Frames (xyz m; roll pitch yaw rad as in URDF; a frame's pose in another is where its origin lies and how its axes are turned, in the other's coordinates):
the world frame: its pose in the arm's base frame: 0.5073 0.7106 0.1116 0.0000 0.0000 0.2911
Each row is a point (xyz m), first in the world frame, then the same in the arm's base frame.
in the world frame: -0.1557 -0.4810 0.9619
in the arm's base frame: 0.4962 0.2051 1.0735
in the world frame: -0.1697 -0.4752 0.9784
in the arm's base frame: 0.4811 0.2067 1.0900
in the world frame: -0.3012 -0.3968 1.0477
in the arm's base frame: 0.3327 0.2440 1.1593
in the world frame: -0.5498 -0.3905 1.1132
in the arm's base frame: 0.0927 0.1787 1.2248
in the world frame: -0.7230 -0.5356 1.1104
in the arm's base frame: -0.0316 -0.0100 1.2220
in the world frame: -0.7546 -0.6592 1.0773
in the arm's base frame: -0.0264 -0.1374 1.1889
